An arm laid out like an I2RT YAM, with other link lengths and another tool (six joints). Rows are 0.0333 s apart.
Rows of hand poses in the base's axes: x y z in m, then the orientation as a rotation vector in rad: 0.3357 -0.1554 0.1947 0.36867 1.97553 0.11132; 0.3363 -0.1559 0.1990 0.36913 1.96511 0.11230; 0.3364 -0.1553 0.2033 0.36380 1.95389 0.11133; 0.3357 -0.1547 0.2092 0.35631 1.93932 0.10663; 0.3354 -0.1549 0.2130 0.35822 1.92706 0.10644; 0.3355 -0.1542 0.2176 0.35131 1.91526 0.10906; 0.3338 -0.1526 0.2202 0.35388 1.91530 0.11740; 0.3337 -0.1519 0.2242 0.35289 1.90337 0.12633; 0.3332 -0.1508 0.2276 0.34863 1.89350 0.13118; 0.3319 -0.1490 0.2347 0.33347 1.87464 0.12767; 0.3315 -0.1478 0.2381 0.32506 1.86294 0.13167; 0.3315 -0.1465 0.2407 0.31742 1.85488 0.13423; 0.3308 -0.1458 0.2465 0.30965 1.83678 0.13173; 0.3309 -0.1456 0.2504 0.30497 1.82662 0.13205; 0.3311 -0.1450 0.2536 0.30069 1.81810 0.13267; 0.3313 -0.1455 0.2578 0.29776 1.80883 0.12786; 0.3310 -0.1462 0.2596 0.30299 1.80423 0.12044; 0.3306 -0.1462 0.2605 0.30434 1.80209 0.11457; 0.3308 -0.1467 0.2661 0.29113 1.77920 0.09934; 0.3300 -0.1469 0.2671 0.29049 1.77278 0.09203; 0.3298 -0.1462 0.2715 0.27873 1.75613 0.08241; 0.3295 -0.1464 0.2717 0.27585 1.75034 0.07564
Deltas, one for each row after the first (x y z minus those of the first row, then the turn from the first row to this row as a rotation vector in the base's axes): 0.0006 -0.0005 0.0043 0.00028 -0.01024 -0.00154; 0.0007 0.0001 0.0086 -0.00356 -0.02188 -0.00009; 0.0000 0.0007 0.0145 -0.01127 -0.03671 0.00065; -0.0003 0.0005 0.0183 -0.01123 -0.04844 -0.00273; -0.0002 0.0012 0.0229 -0.01333 -0.06122 0.00139; -0.0019 0.0028 0.0255 -0.00619 -0.06167 0.00340; -0.0020 0.0035 0.0295 -0.00099 -0.07438 0.00627; -0.0025 0.0046 0.0329 -0.00010 -0.08510 0.00990; -0.0038 0.0064 0.0400 -0.01085 -0.10531 0.01596; -0.0042 0.0076 0.0434 -0.01263 -0.11829 0.02190; -0.0042 0.0089 0.0460 -0.01487 -0.12744 0.02722; -0.0049 0.0096 0.0518 -0.02139 -0.14598 0.02875; -0.0048 0.0098 0.0557 -0.02396 -0.15658 0.03064; -0.0046 0.0104 0.0589 -0.02603 -0.16556 0.03265; -0.0044 0.0099 0.0631 -0.03144 -0.17457 0.03106; -0.0047 0.0092 0.0649 -0.03457 -0.17769 0.02315; -0.0051 0.0092 0.0658 -0.03830 -0.17902 0.01911; -0.0049 0.0087 0.0714 -0.05706 -0.20160 0.01785; -0.0057 0.0085 0.0724 -0.06307 -0.20720 0.01387; -0.0059 0.0092 0.0768 -0.07679 -0.22397 0.01518; -0.0062 0.0090 0.0770 -0.08349 -0.22925 0.01316
